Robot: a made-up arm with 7 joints.
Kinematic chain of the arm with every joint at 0, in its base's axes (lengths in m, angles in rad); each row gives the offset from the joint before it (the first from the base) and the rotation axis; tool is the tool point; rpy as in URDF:
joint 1: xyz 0 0 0.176 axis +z
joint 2: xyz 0 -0.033 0.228 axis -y
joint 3: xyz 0 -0.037 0.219 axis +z
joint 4: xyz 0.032 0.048 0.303 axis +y
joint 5: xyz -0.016 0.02 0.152 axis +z
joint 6: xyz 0 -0.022 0.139 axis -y
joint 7: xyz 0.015 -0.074 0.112 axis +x
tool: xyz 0 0 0 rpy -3.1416 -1.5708 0
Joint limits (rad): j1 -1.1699..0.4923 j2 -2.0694..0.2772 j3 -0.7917..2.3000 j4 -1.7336..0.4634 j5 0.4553..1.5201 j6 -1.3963..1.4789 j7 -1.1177..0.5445
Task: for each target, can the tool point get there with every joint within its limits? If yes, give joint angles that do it. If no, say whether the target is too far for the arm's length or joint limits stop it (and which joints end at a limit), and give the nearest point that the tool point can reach.
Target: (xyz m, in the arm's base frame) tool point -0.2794 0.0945 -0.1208
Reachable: no: joint limits stop it (at a limit: joint 1, joint 2, joint 3, joint 4, joint 5) | nearest point -0.1427 -0.3190 -0.0073 | short by 0.450 m
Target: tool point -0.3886 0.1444 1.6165
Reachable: no: too far | nearest point -0.2856 0.1061 1.2950 | short by 0.340 m
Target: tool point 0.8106 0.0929 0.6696
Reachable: yes | joints 0.2938 -1.1510 1.7304 -0.3279 0.8475 1.2448 -0.4909
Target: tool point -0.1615 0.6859 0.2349
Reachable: no: joint limits stop it (at a limit: joint 1, joint 2, joint 3, joint 4, joint 5) | nearest point 0.3432 0.4943 0.2388 | short by 0.540 m
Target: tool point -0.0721 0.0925 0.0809
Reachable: no: joint limits stop it (at a limit: joint 1, joint 2, joint 3, joint 4, joint 5, joint 6) | nearest point -0.1136 -0.3101 0.0126 | short by 0.410 m
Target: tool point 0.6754 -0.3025 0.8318
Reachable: yes | joints 0.0007 -1.0591 1.3055 -0.9369 1.3675 0.8043 0.3929
